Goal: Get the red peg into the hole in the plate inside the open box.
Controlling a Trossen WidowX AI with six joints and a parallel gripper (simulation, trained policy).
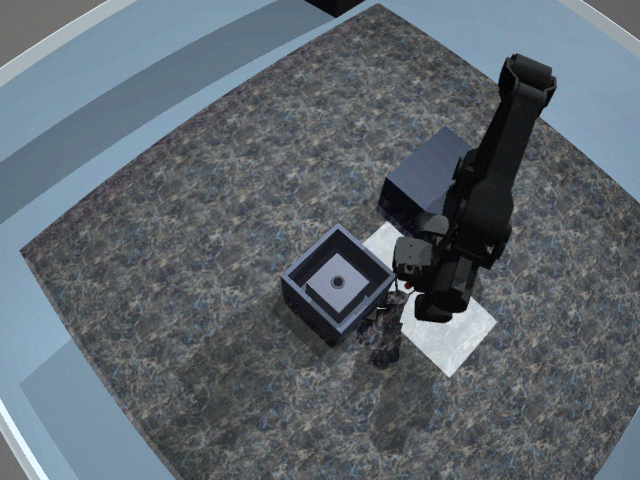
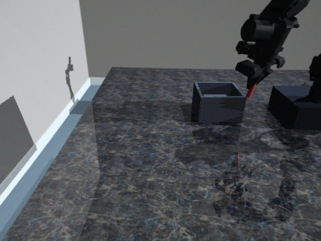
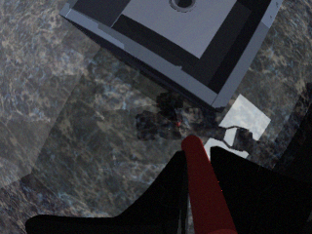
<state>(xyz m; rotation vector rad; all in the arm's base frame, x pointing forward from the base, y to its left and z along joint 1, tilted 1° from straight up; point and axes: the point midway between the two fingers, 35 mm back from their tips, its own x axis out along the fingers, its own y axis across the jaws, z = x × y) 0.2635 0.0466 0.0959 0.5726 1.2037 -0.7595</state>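
Right now my gripper tip is 7 cm short of the light grey plate, 11 cm to the left of it and 10 cm above it. Also, from my gripper tip: dark box: 7 cm ahead, 11 cm to the right, 12 cm below; then red peg: 1 cm behind, 1 cm to the left, 1 cm above.
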